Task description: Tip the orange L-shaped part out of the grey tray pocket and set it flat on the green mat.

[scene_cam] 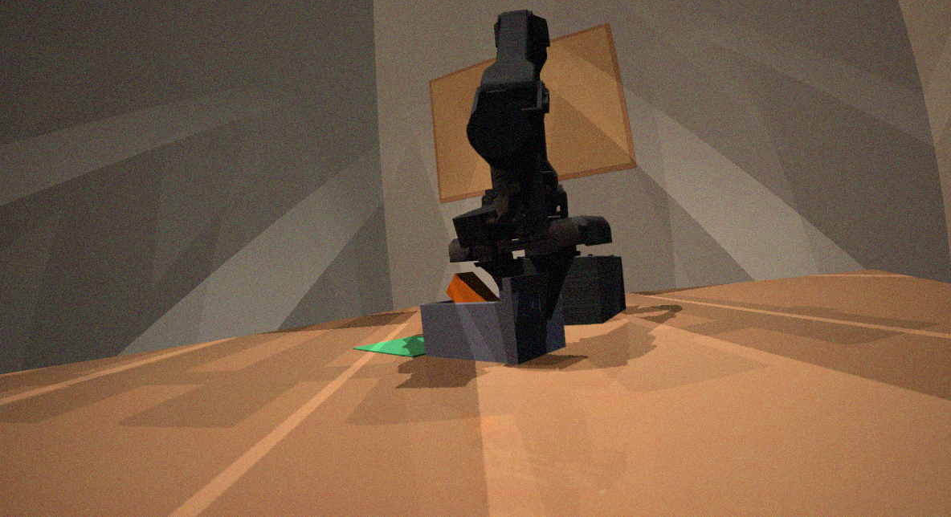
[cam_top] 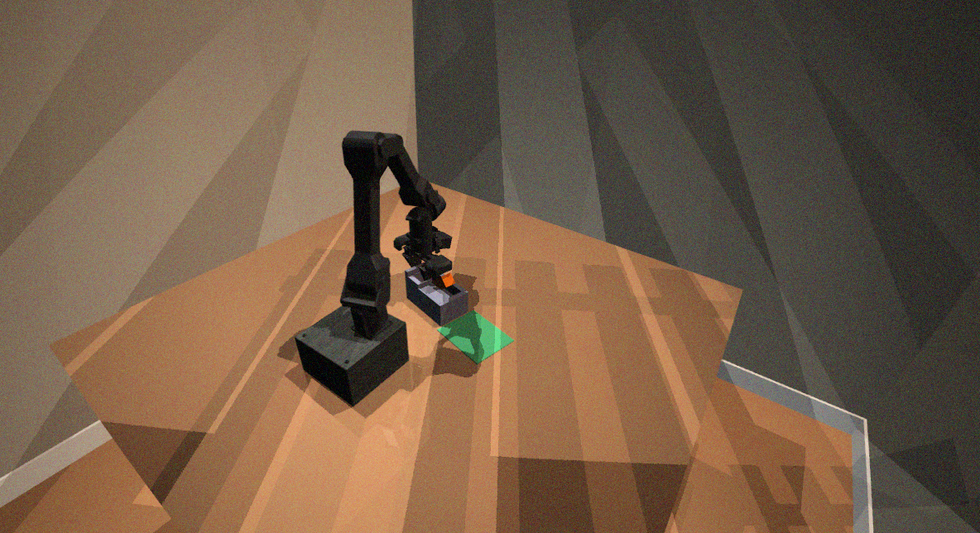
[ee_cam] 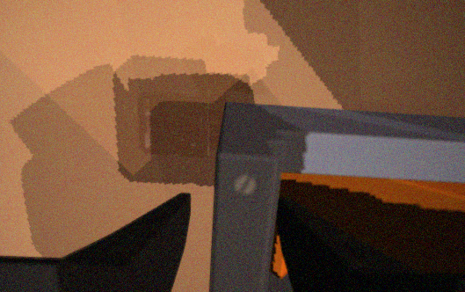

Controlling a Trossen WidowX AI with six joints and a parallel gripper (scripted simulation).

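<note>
The orange L-shaped part lies 10 mm behind my gripper tip and 40 mm to the right of it. Round my gripper tip: green mat 60 mm behind, 220 mm to the right, 50 mm below.
</note>
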